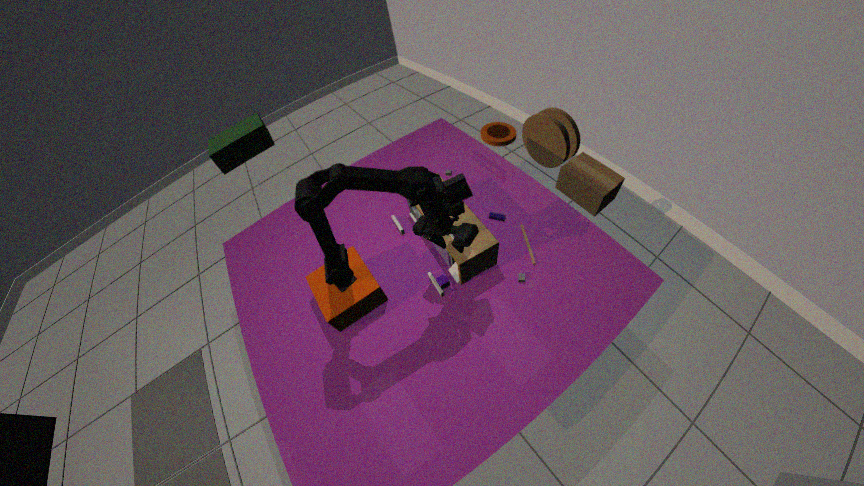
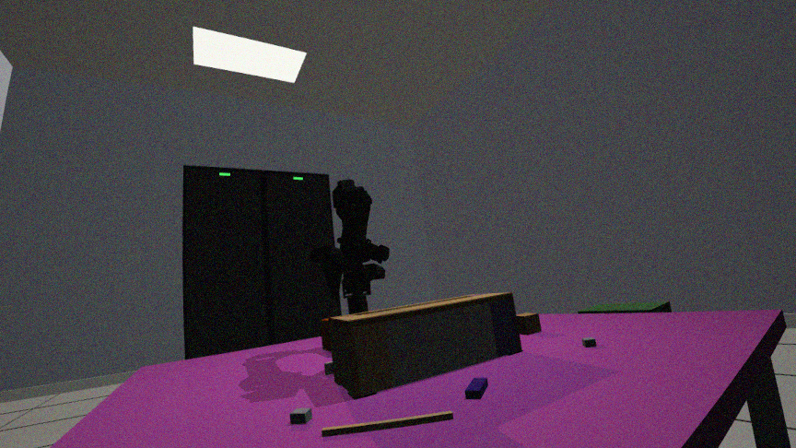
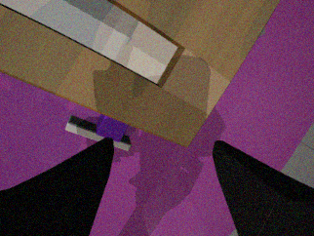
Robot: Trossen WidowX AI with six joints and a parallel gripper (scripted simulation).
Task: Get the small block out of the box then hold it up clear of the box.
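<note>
Right now my gripper tip is 50 mm past the purple block, 10 mm to the right of it and 140 mm above it. Also, from my gripper tip: box 70 mm ahead, 140 mm to the left, 90 mm below; then wooden stick 250 mm ahead, 120 mm to the right, 150 mm below.
</note>
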